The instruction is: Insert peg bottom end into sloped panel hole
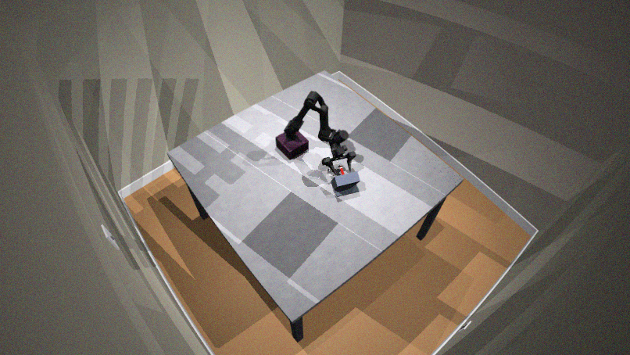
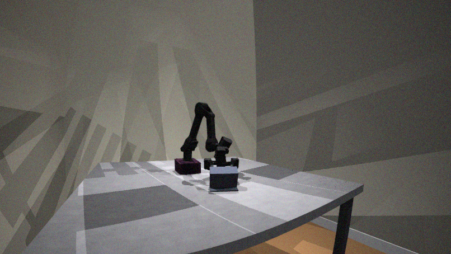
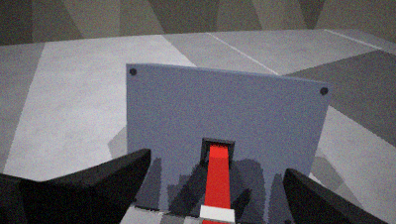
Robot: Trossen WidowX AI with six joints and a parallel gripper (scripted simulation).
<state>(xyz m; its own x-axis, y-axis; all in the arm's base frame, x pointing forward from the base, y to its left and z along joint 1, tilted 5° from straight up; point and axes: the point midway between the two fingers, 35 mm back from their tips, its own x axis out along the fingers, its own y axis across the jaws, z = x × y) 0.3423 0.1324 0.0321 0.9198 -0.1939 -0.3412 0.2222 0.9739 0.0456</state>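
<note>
Right now the red peg is 20 mm behind my gripper tip. The rest, counted from my gripper tip: grey sloped panel 40 mm ahead, 10 mm to the right, 20 mm below.
</note>
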